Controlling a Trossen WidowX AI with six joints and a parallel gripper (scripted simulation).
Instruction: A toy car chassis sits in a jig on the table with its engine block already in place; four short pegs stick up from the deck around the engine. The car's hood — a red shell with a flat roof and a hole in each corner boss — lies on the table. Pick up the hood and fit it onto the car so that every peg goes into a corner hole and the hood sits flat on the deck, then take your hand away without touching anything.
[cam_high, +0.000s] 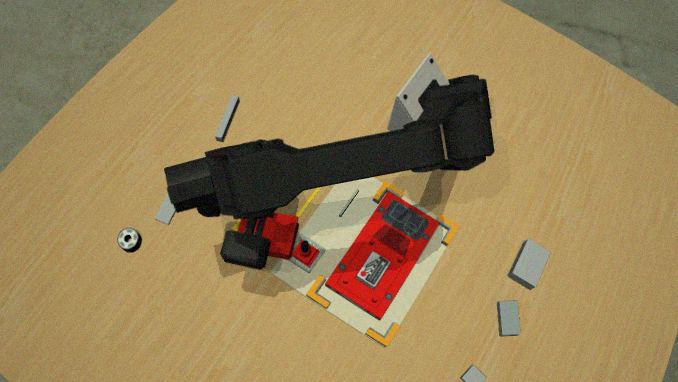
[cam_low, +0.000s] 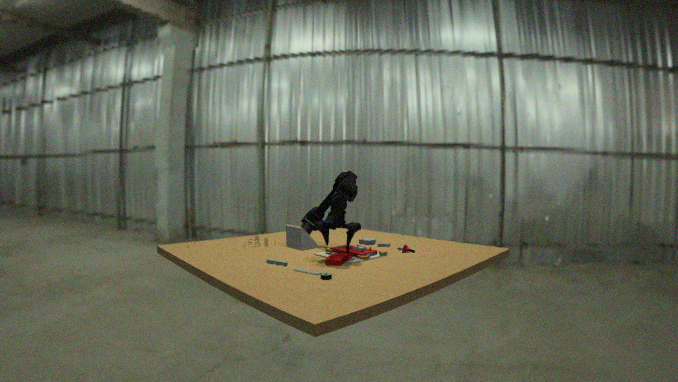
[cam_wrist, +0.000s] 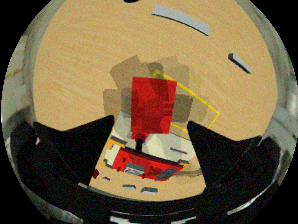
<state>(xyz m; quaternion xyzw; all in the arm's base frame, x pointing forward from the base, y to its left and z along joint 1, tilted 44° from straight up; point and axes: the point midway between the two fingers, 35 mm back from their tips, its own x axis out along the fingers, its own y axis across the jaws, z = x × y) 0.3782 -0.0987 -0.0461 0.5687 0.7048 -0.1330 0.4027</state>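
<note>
My gripper tip is now 60 mm above the red hood. The rest, counted from my gripper tip: grey engine block: 50 mm behind, 190 mm to the left, 50 mm below.
</note>
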